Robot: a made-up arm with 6 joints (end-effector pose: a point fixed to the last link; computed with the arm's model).
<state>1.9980 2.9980 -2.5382 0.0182 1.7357 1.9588</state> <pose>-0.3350 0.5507 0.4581 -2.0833 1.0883 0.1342</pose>
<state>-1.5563 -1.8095 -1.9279 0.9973 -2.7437 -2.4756</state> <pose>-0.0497 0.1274 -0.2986 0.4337 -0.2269 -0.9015</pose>
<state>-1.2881 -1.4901 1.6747 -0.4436 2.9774 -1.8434</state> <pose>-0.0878 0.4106 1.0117 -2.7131 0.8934 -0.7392</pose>
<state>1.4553 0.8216 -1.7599 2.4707 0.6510 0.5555</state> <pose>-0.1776 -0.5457 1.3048 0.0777 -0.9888 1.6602</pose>
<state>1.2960 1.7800 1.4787 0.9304 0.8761 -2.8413</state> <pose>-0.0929 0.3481 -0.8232 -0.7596 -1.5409 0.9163</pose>
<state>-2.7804 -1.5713 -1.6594 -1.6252 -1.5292 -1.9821</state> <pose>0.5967 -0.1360 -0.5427 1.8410 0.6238 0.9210</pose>
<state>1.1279 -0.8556 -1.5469 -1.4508 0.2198 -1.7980</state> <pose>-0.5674 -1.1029 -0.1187 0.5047 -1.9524 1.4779</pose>
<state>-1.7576 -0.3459 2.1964 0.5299 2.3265 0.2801</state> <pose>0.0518 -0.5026 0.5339 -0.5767 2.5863 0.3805</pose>
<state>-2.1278 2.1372 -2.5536 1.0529 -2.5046 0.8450</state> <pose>-0.1357 -0.0816 0.6085 0.6075 -2.2183 0.1636</pose>
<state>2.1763 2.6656 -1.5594 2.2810 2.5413 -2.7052</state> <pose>-0.6001 0.5735 0.2223 1.8293 0.3037 0.8554</pose>
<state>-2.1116 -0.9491 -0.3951 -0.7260 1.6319 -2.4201</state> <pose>0.5794 1.1463 1.0349 0.5945 -0.4245 -0.4586</pose>
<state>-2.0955 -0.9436 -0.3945 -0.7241 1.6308 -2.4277</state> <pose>0.5588 1.1522 1.0427 0.6074 -0.4209 -0.4506</pose>
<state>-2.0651 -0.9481 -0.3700 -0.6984 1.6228 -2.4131</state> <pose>0.5246 1.1624 1.0611 0.6252 -0.3876 -0.4191</pose>
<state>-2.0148 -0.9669 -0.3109 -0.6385 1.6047 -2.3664</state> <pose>0.4709 1.1755 1.0941 0.6488 -0.3115 -0.3504</pose>
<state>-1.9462 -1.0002 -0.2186 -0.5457 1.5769 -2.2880</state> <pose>0.3999 1.1862 1.1377 0.6745 -0.1950 -0.2371</pose>
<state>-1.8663 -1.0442 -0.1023 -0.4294 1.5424 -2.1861</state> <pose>0.3195 1.1877 1.1850 0.6986 -0.0520 -0.0806</pose>
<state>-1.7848 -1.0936 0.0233 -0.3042 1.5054 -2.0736</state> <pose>0.2413 1.1782 1.2271 0.7171 0.0964 0.1060</pose>
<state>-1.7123 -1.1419 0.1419 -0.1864 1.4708 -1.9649</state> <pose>0.1763 1.1612 1.2585 0.7288 0.2290 0.2977</pose>
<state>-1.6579 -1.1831 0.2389 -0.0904 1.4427 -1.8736</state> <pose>0.1316 1.1434 1.2776 0.7344 0.3303 0.4633</pose>
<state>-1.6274 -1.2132 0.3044 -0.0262 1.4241 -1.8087</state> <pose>0.1098 1.1309 1.2857 0.7354 0.3929 0.5773</pose>
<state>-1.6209 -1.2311 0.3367 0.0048 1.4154 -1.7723</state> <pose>0.1092 1.1262 1.2855 0.7333 0.4191 0.6304</pose>
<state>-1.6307 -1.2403 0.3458 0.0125 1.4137 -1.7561</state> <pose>0.1223 1.1271 1.2807 0.7293 0.4214 0.6392</pose>
